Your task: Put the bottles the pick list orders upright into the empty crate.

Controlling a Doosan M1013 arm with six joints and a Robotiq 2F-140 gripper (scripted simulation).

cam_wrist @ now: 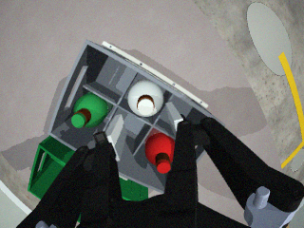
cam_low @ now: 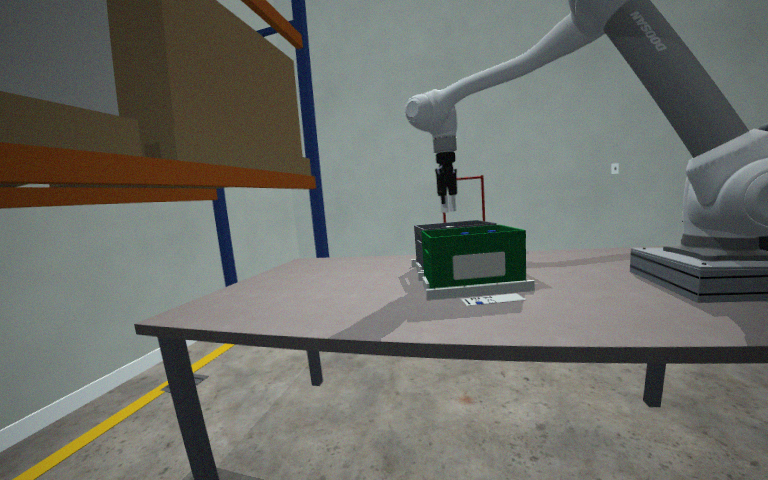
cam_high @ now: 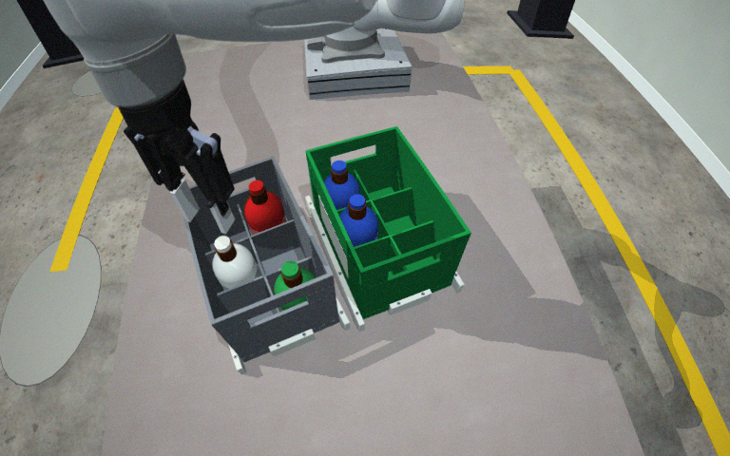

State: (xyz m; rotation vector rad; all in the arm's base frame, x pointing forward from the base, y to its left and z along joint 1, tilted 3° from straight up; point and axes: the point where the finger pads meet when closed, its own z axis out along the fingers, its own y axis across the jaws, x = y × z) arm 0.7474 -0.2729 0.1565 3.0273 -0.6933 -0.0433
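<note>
Right now my hand is 16 cm above the white-label bottle. Round my hand: grey crate: 1 cm behind, 4 cm to the left, 17 cm below; then green bottle: 6 cm ahead, 11 cm to the left, 16 cm below; then red-label bottle: 12 cm behind, 5 cm to the left, 16 cm below.
</note>
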